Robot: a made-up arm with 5 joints. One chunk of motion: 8 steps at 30 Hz.
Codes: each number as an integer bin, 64 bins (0 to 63) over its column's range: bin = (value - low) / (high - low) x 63, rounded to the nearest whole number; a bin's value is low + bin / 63 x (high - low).
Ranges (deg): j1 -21..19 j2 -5..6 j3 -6..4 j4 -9..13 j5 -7..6
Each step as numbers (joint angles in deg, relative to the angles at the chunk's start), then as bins.
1 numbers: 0.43 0.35 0.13 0.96 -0.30
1 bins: 34 31 39 29 32
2 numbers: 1.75 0.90 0.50 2.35 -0.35
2 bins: 36 34 41 33 32
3 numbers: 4.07 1.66 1.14 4.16 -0.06
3 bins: 39 38 45 38 34
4 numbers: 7.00 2.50 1.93 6.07 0.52
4 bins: 44 43 50 43 36
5 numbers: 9.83 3.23 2.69 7.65 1.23
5 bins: 49 47 55 48 40
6 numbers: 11.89 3.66 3.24 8.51 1.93
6 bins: 52 50 58 50 43
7 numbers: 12.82 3.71 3.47 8.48 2.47
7 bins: 53 50 60 50 46
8 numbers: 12.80 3.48 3.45 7.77 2.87
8 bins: 53 49 60 48 48
